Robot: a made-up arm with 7 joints.
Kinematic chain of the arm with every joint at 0, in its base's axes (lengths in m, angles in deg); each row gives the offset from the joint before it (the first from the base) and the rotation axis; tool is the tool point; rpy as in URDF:
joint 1: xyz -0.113 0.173 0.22 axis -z
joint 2: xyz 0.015 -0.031 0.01 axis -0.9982 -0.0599 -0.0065
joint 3: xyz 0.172 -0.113 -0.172 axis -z
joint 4: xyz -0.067 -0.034 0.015 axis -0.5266 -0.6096 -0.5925
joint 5: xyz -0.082 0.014 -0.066 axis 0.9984 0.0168 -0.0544
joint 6: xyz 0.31 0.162 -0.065 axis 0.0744 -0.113 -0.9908
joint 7: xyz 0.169 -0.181 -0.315 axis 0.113 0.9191 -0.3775
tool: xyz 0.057 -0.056 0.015 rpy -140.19 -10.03 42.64
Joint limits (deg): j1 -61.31..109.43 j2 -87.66..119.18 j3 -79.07..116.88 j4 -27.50..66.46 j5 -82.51..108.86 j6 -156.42..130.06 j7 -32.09..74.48
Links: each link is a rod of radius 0.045 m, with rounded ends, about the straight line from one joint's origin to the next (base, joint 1, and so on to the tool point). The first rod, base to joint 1, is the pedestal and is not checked.
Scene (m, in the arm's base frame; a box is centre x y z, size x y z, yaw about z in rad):
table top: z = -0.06
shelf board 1: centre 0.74 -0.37 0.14 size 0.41 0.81 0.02 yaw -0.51
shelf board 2: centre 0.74 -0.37 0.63 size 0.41 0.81 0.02 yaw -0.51
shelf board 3: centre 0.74 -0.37 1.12 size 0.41 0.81 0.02 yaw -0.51
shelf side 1: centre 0.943 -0.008 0.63 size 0.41 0.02 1 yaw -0.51
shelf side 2: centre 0.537 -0.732 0.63 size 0.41 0.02 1 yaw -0.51
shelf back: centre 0.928 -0.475 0.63 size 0.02 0.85 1 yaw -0.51
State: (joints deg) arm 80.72 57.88 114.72 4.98 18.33 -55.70 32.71
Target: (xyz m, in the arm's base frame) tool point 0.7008 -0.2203 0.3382
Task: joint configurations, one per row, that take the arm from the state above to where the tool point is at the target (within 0.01 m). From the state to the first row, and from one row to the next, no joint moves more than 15 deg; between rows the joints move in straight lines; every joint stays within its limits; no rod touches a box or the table.
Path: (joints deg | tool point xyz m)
1: 72.04 65.54 100.13 -1.22 31.89 -68.14 28.37 | -0.6397 -0.5052 0.6238
2: 63.37 73.21 85.53 -7.42 45.45 -80.57 24.03 | -0.2093 -0.6770 0.6086
3: 54.69 80.87 70.94 -13.62 59.01 -93.01 19.69 | 0.1861 -0.6150 0.4842
4: 46.02 88.54 56.35 -19.83 72.57 -105.45 15.35 | 0.4284 -0.3986 0.3272
5: 32.44 80.23 63.17 -22.38 65.60 -98.64 19.27 | 0.5258 -0.3530 0.3563
6: 18.86 71.93 69.99 -24.94 58.63 -91.83 23.19 | 0.6163 -0.2949 0.3615
7: 5.28 63.63 76.81 -27.50 51.67 -85.01 27.11 | 0.7008 -0.2203 0.3383

